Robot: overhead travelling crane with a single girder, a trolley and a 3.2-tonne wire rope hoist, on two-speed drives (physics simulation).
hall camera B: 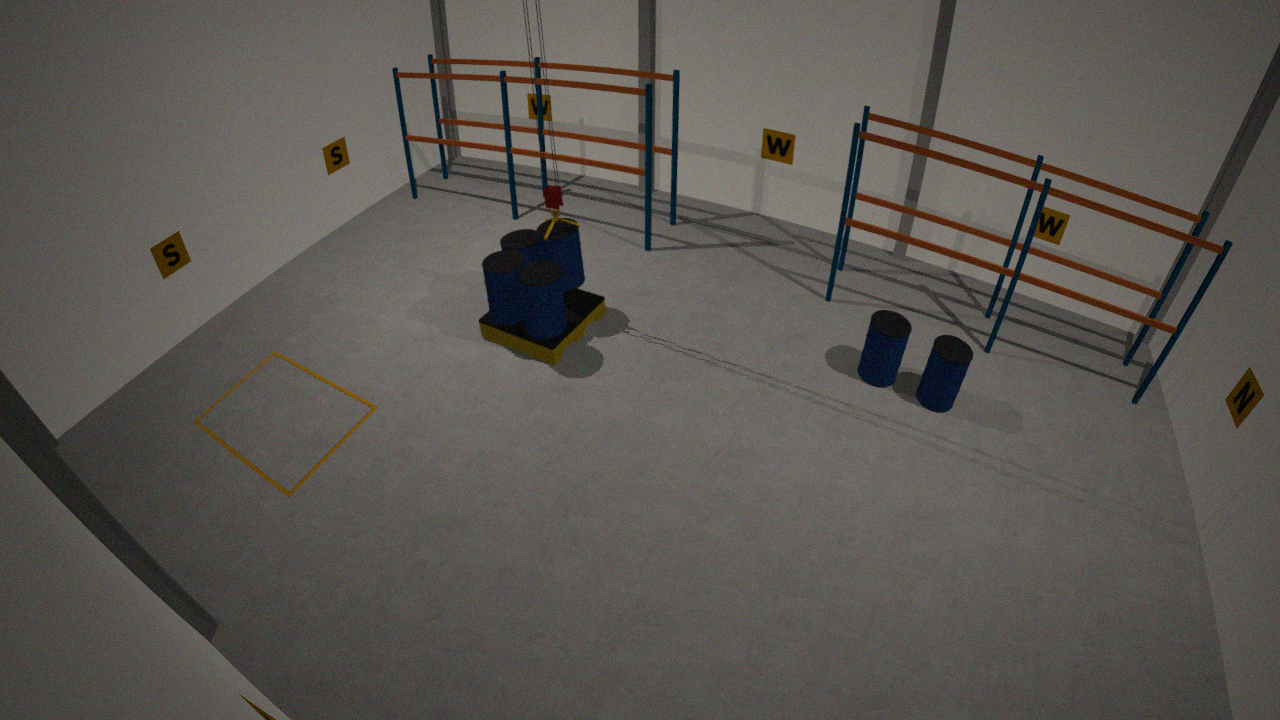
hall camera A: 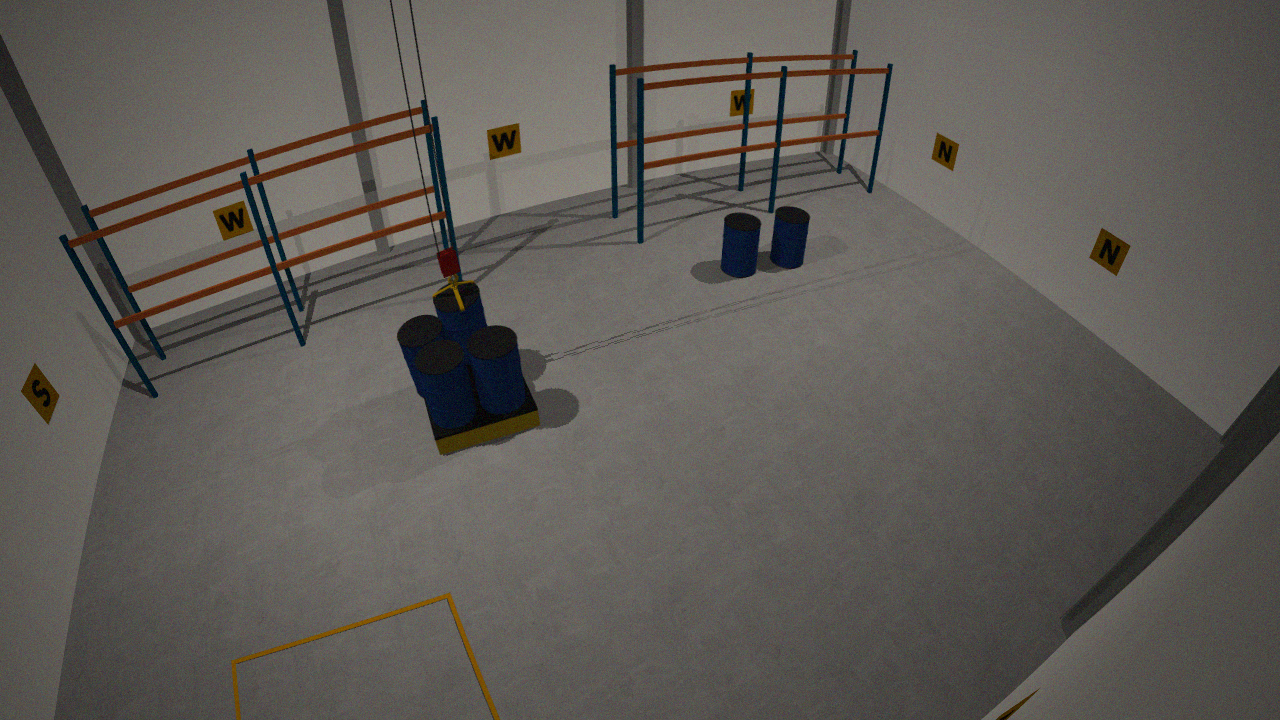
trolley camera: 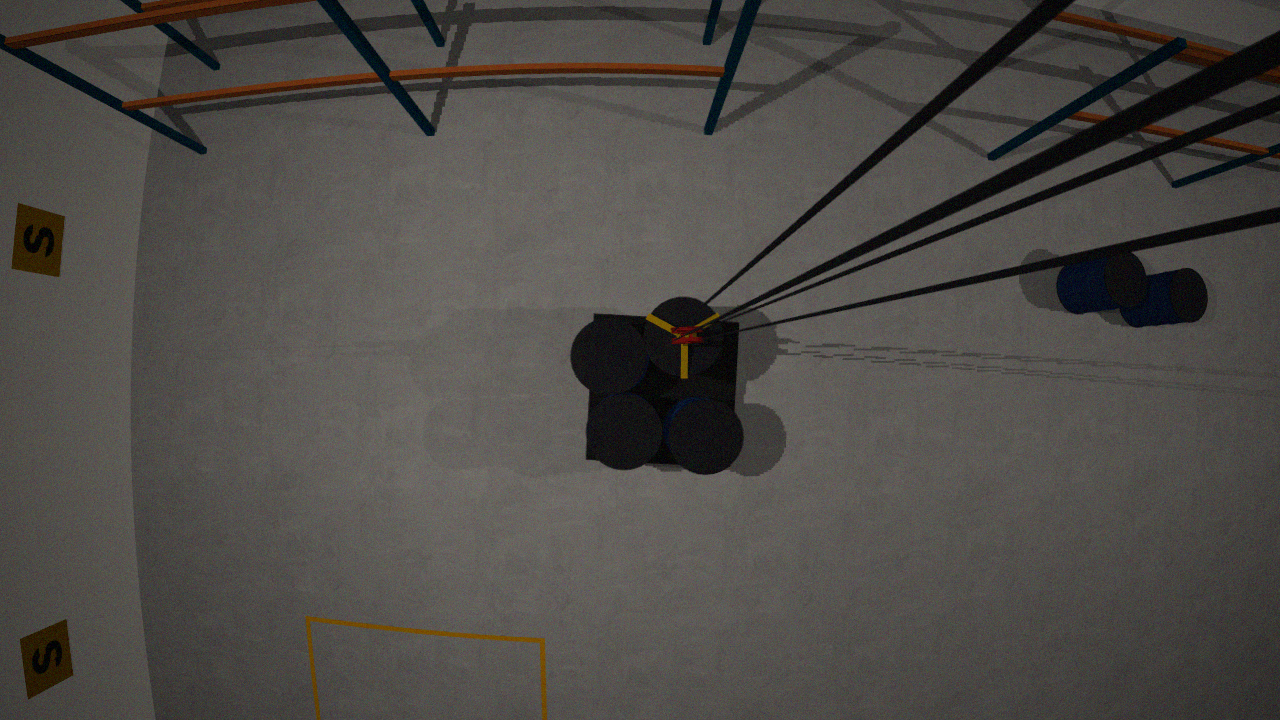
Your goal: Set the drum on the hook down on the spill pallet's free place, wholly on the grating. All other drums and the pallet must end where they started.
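Observation:
My gripper, a yellow three-armed grab [hall camera A: 455, 291] [hall camera B: 558, 223] [trolley camera: 684, 337] under the red hook block [hall camera A: 448, 262] [hall camera B: 553, 197], is shut on the rim of a blue drum [hall camera A: 464, 322] [hall camera B: 567, 259] [trolley camera: 671, 356]. That drum hangs nearly upright over the back right place of the yellow-edged spill pallet [hall camera A: 488, 432] [hall camera B: 521, 344] [trolley camera: 729, 370]. Bare dark grating shows below it in hall camera B. Three other drums are on the pallet: back left [hall camera A: 418, 333] [hall camera B: 521, 240] [trolley camera: 608, 355], front left [hall camera A: 446, 389] [hall camera B: 503, 291] [trolley camera: 623, 431], front right [hall camera A: 497, 371] [hall camera B: 543, 304] [trolley camera: 705, 436]. The back left one reaches past the pallet's left edge in the trolley view; its foot is hidden.
Two blue drums [hall camera A: 740, 246] [hall camera A: 789, 239] [hall camera B: 884, 351] [hall camera B: 944, 376] stand on the floor toward the north side. Racks with blue posts [hall camera A: 640, 161] [hall camera A: 275, 259] [hall camera B: 648, 170] [hall camera B: 1017, 268] line the west wall. A yellow floor outline [hall camera A: 340, 627] [hall camera B: 326, 377] [trolley camera: 425, 629] lies toward the south side.

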